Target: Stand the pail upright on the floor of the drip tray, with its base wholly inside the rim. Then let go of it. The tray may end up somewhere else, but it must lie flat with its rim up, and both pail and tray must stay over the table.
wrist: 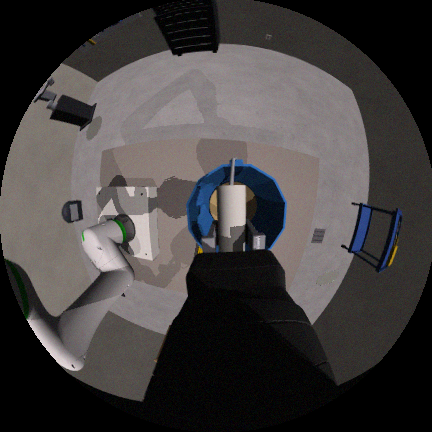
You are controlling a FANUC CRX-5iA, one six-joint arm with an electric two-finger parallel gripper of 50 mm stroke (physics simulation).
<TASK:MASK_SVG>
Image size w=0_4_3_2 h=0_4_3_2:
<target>my gripper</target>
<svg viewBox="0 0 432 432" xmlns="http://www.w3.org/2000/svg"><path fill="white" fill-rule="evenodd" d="M248 218L245 218L245 243L248 243L250 250L215 252L216 245L218 245L217 220L212 220L207 235L201 236L202 252L194 256L185 276L187 298L171 322L153 369L153 375L150 377L143 397L150 405L163 412L183 419L210 424L255 423L278 418L300 410L326 395L336 384L326 354L304 310L293 301L285 290L284 269L272 251L264 249L264 233L257 232Z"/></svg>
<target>blue pail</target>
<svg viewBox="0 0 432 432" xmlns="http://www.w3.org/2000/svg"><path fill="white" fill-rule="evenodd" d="M200 177L186 202L188 231L202 249L201 236L207 235L212 220L217 220L218 245L216 245L215 252L250 250L248 243L245 243L245 218L248 218L257 232L264 233L264 249L271 249L285 227L286 200L275 178L250 163L242 163L242 159L237 159L237 157L232 157L229 159L229 164L221 164Z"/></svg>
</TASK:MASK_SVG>
